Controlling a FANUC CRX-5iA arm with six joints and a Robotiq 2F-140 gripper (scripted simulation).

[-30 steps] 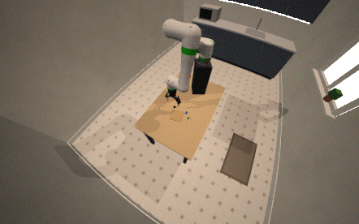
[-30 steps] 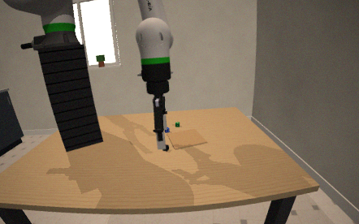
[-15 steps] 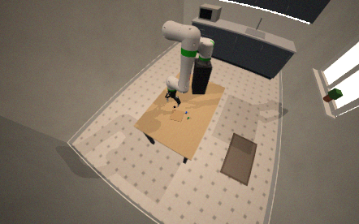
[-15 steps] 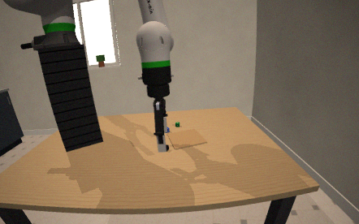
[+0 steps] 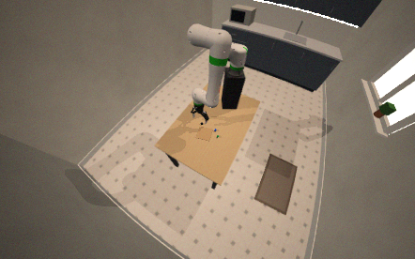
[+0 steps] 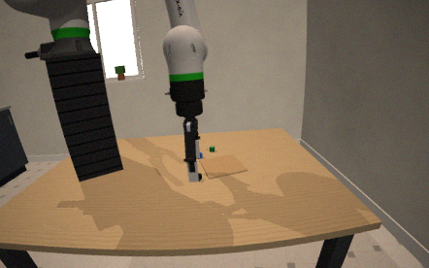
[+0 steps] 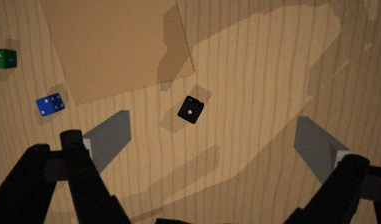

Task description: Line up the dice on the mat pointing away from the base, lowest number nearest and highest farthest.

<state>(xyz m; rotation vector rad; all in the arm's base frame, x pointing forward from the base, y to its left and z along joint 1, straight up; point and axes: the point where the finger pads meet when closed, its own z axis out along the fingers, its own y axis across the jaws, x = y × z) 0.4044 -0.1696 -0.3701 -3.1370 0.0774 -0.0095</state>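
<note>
Now: hand 5 cm above the black die and 2 cm to the right of it. The rest, counted from my hand: blue die: 18 cm to the left, 5 cm below, 1 cm ahead; green die: 24 cm to the left, 7 cm ahead, 5 cm below; tan mat: 10 cm to the left, 10 cm ahead, 6 cm below.
</note>
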